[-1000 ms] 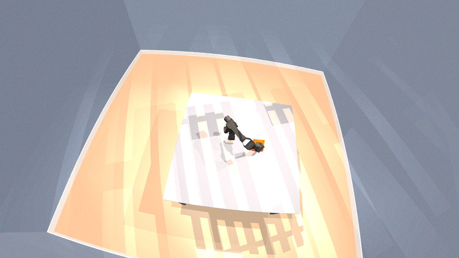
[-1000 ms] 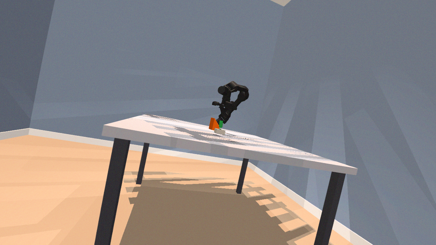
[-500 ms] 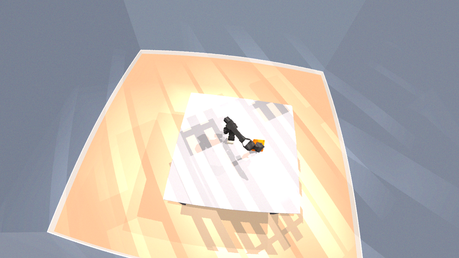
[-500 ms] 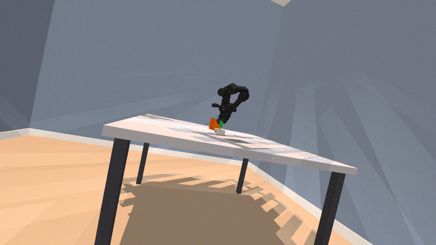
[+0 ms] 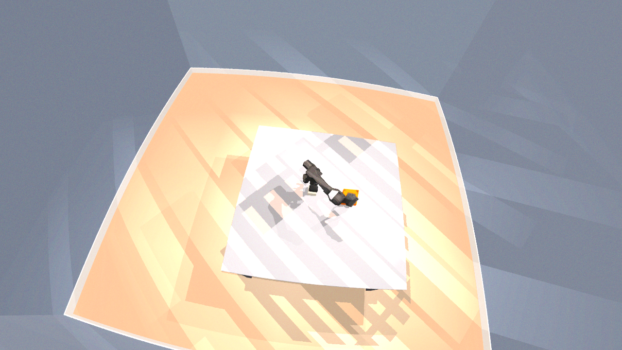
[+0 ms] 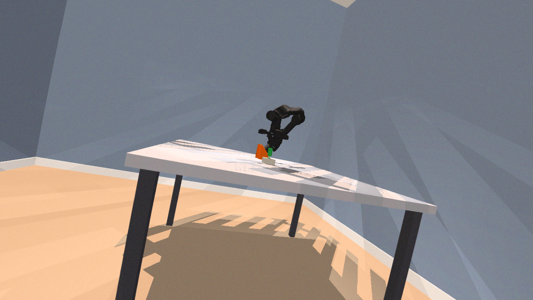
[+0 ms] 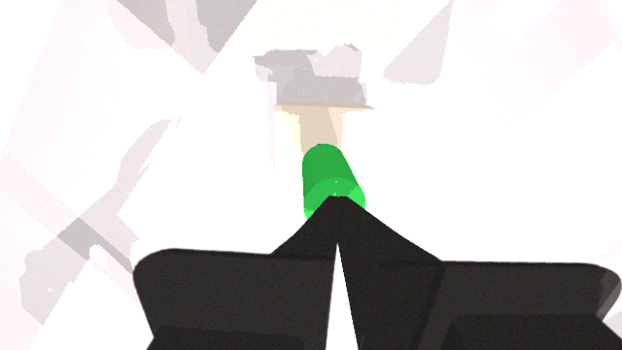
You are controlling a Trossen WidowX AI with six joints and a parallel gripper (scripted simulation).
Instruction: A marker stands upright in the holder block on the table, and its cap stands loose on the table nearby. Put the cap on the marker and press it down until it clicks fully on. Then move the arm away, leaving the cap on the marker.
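Now: gripper tip 20 mm above the green cap. From my gripper tip the other things lie so: holder block 80 mm below.
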